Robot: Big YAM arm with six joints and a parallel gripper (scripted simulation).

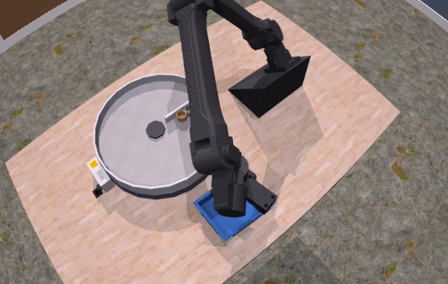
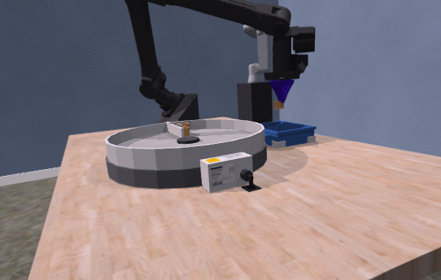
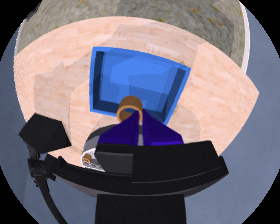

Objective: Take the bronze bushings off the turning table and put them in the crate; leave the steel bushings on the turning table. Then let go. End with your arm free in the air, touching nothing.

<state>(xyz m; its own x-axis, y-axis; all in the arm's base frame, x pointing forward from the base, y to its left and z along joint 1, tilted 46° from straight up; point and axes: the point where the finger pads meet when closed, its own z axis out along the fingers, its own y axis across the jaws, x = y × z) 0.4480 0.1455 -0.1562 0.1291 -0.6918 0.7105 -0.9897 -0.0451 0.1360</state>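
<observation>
Right now the blue crate is 10 mm behind my hand and 110 mm below it. From my hand the other things lie so: grey turning table: 350 mm to the right, 80 mm below.
</observation>
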